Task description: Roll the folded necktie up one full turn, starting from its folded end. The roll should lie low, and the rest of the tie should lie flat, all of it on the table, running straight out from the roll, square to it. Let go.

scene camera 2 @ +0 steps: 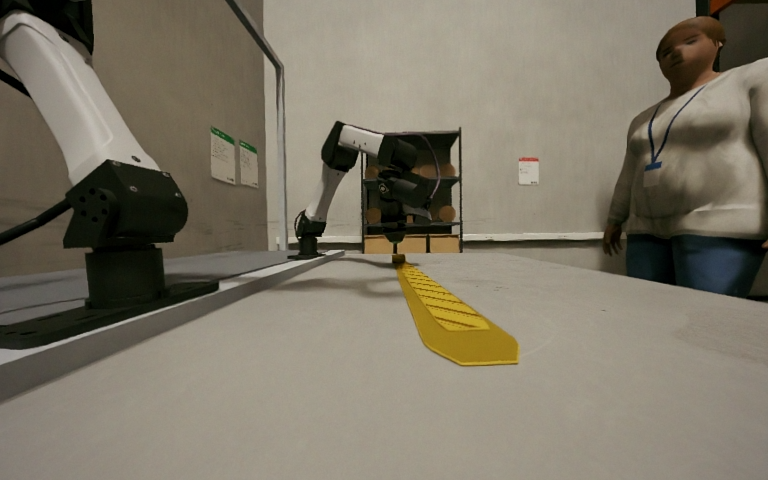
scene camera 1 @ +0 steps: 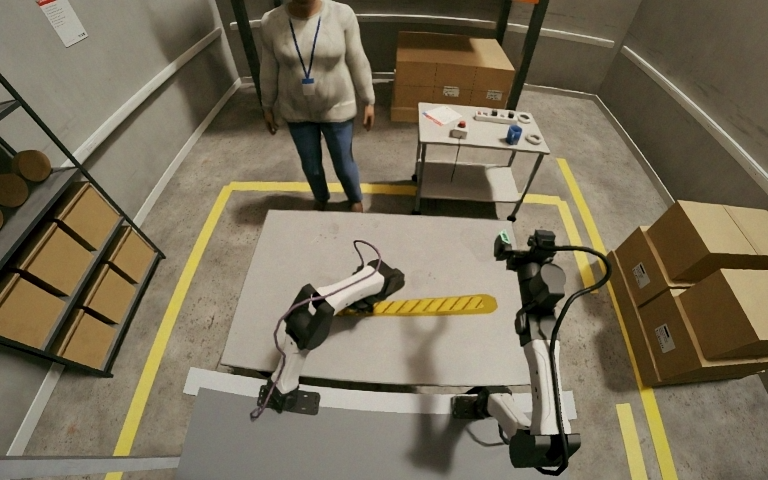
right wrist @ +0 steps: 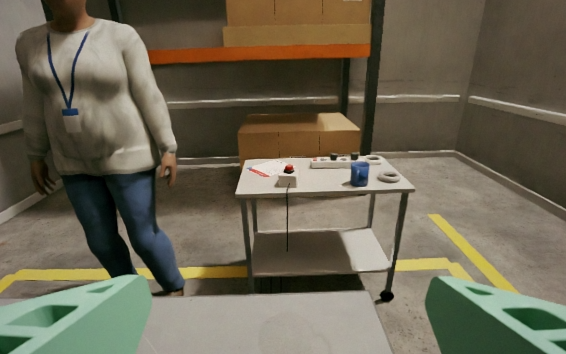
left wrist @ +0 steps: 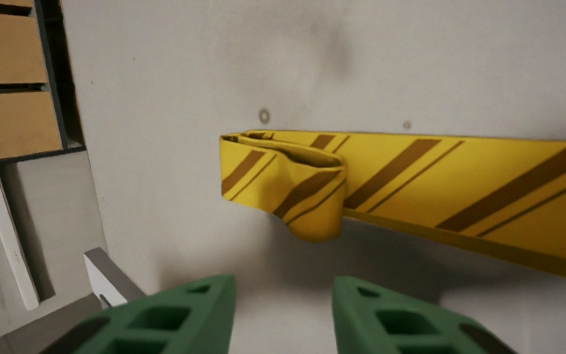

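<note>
A yellow necktie with brown stripes (scene camera 1: 430, 305) (scene camera 2: 465, 341) (left wrist: 480, 190) lies across the table (scene camera 1: 453, 243). Its broad pointed end lies flat. Its other end is a loose, flattened roll (scene camera 2: 398, 258) (left wrist: 305, 192); in the left wrist view this is turned over onto the tie, and its right part bulges past the tie's lower edge. The left gripper (left wrist: 284, 286) is open and empty, its fingers apart above the table, just below the roll in that view. The left arm partly hides the roll in scene camera 1. The right gripper (right wrist: 289, 292) is open and empty, raised at the table's right side, away from the tie.
A person (scene camera 1: 317, 73) (right wrist: 95, 110) stands behind the table's far edge. A white cart (scene camera 1: 481, 133) (right wrist: 320, 187) bearing a blue mug (scene camera 1: 513, 134) (right wrist: 359, 173) stands behind the table at the right. Boxes (scene camera 1: 696, 316) are stacked on the floor at the right.
</note>
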